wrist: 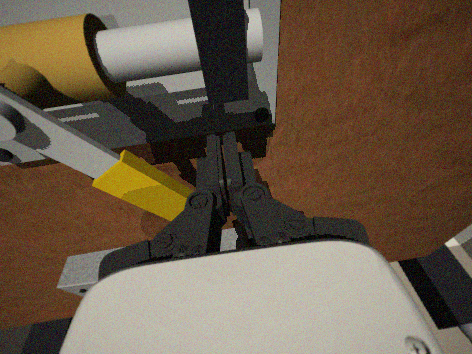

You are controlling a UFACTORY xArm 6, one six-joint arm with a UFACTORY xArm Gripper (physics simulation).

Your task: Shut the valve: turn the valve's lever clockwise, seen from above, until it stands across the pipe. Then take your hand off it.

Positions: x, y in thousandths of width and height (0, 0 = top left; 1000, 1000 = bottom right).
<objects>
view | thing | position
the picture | my gripper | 474, 428
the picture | grey base plate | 370, 326
</objects>
